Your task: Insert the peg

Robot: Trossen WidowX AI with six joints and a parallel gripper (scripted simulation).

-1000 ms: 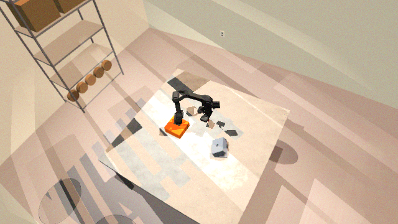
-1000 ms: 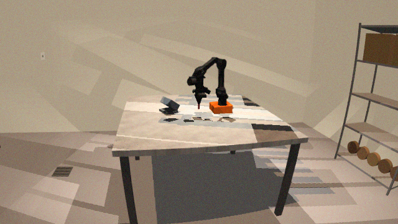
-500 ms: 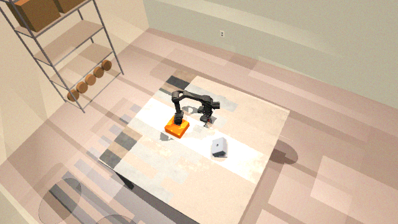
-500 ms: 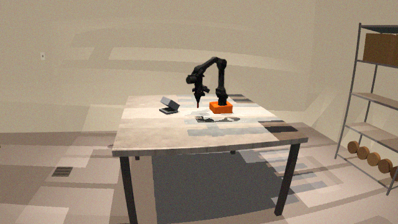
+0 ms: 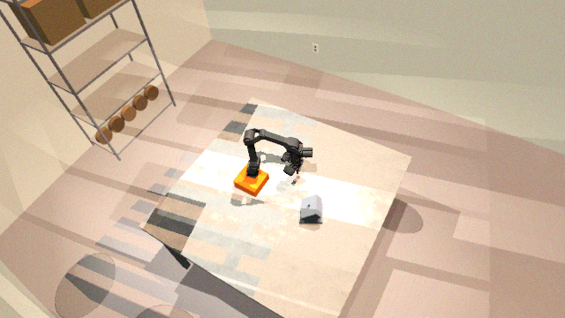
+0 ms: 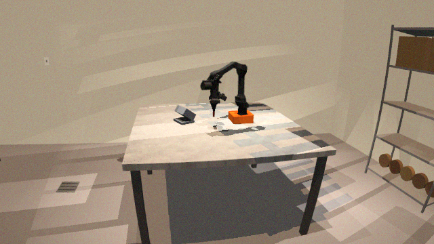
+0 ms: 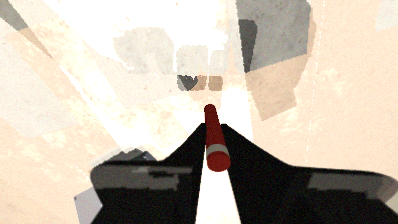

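Now: gripper tip 16 cm short of the grey sloped panel, 20 cm to the left of it and 5 cm above it. Round my gripper tip: red peg (2 cm above).
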